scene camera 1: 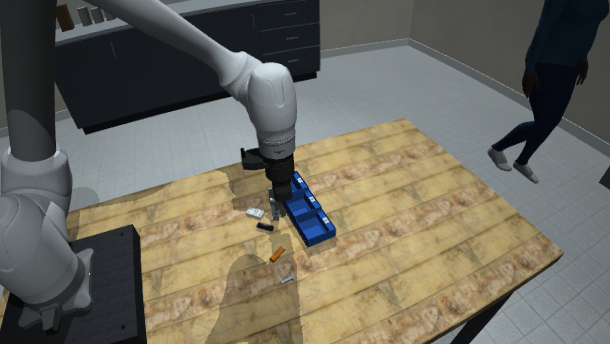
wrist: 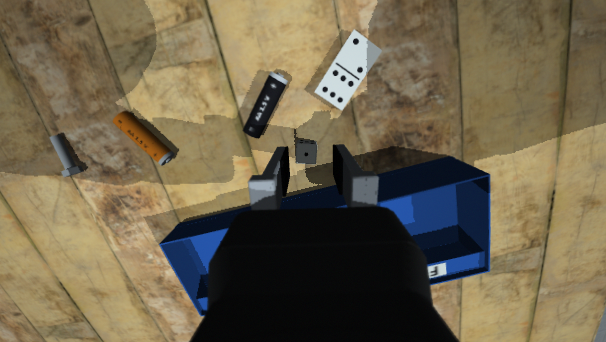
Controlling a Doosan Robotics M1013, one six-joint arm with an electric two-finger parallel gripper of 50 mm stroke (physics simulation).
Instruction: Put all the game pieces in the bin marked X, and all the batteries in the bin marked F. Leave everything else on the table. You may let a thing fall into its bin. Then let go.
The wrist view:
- my gripper: 310,160
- orange battery: 125,121
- white domino: 358,54
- black battery: 275,84
